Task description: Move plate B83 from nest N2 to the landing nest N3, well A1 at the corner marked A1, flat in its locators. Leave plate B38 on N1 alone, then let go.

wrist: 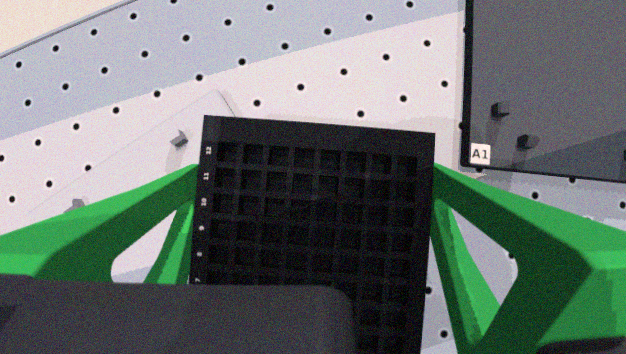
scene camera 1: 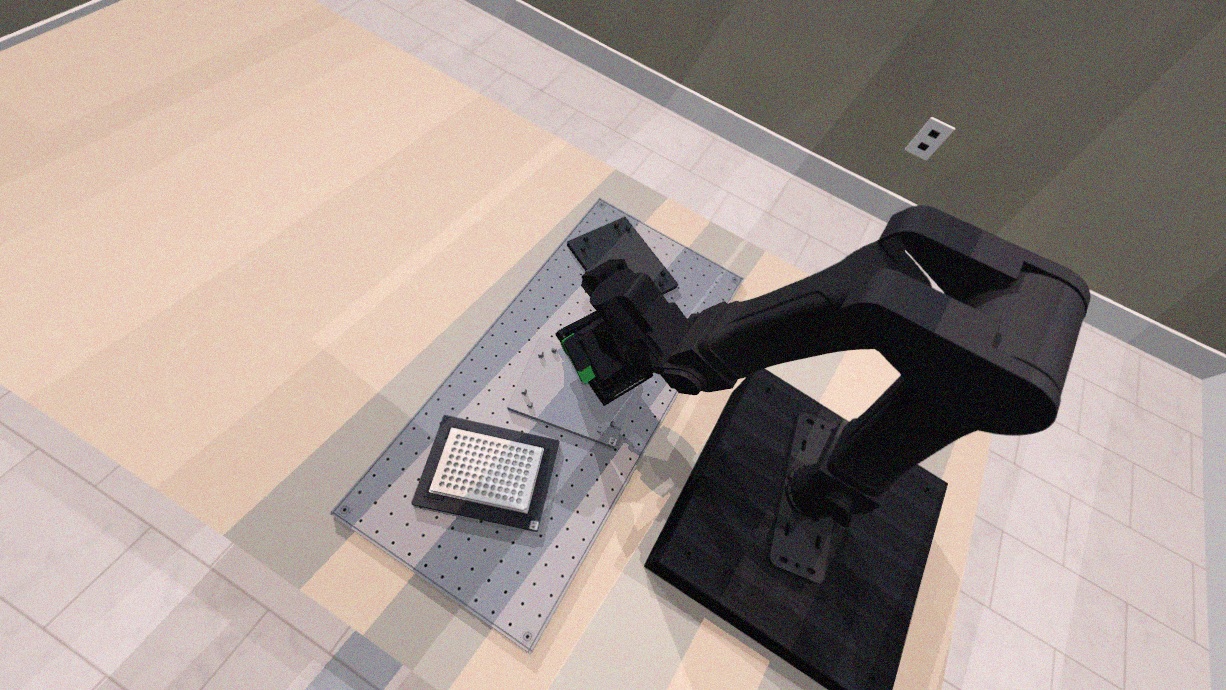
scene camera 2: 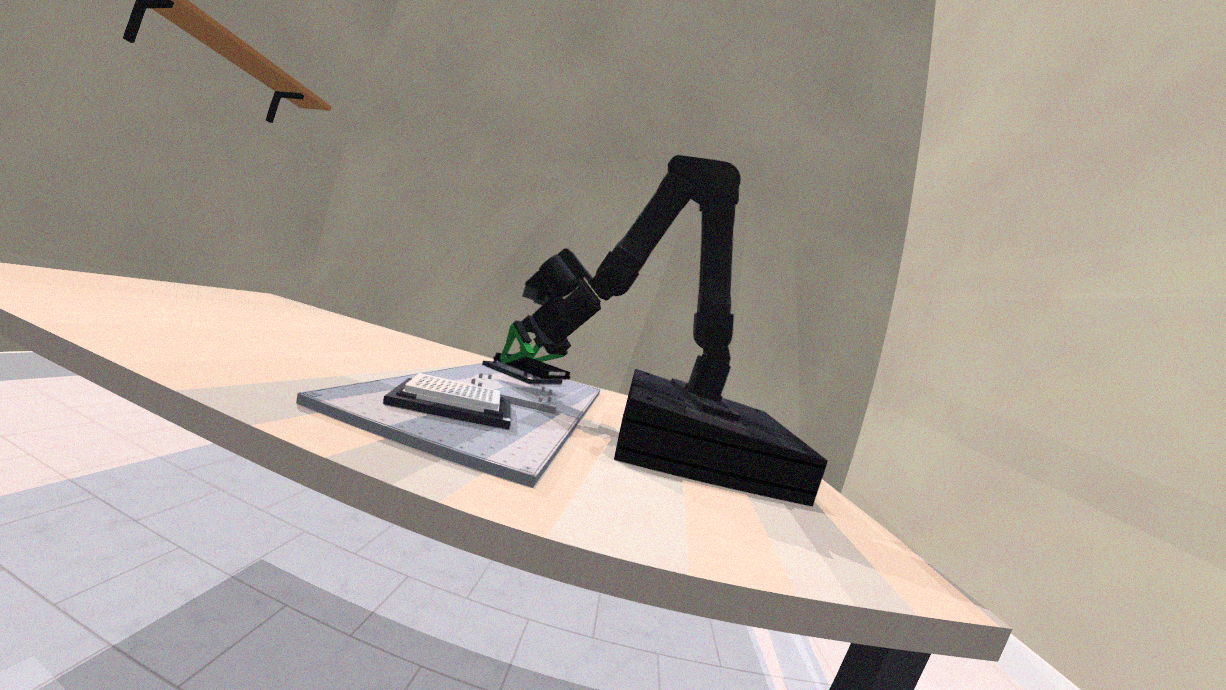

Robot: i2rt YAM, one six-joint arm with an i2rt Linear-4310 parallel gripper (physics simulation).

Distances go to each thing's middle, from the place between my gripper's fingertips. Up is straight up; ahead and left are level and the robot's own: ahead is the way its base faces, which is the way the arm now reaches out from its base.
I see my gripper 1 cm past the grey nest with pegs [scene camera 1: 550,391], 8 cm to the right of it and 4 cm above it.
